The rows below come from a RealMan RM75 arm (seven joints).
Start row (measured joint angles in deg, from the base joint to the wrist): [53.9, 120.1, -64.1, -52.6, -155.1, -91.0, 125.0]
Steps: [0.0, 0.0, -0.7, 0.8, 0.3, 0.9, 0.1]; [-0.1, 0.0, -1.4, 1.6, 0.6, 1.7, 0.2]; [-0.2, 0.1, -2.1, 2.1, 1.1, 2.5, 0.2]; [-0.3, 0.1, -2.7, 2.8, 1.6, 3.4, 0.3]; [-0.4, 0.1, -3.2, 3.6, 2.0, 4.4, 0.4]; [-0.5, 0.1, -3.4, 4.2, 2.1, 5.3, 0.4]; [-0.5, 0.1, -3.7, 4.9, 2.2, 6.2, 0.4]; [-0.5, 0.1, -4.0, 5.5, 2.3, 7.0, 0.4]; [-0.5, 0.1, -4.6, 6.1, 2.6, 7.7, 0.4]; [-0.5, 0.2, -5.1, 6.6, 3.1, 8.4, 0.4]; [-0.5, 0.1, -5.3, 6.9, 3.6, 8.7, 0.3]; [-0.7, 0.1, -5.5, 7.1, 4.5, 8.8, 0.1]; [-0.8, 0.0, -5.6, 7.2, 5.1, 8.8, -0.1]
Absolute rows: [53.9, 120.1, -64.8, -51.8, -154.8, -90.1, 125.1]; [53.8, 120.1, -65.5, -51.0, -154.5, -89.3, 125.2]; [53.7, 120.2, -66.2, -50.5, -154.0, -88.5, 125.2]; [53.6, 120.2, -66.8, -49.8, -153.5, -87.6, 125.3]; [53.5, 120.2, -67.3, -49.0, -153.1, -86.6, 125.4]; [53.4, 120.2, -67.5, -48.4, -153.0, -85.7, 125.4]; [53.4, 120.2, -67.8, -47.7, -152.9, -84.8, 125.4]; [53.4, 120.2, -68.1, -47.1, -152.8, -84.0, 125.4]; [53.4, 120.2, -68.7, -46.5, -152.5, -83.3, 125.4]; [53.4, 120.3, -69.2, -46.0, -152.0, -82.6, 125.4]; [53.4, 120.2, -69.4, -45.7, -151.5, -82.3, 125.3]; [53.2, 120.2, -69.6, -45.5, -150.6, -82.2, 125.1]; [53.1, 120.1, -69.7, -45.4, -150.0, -82.2, 124.9]
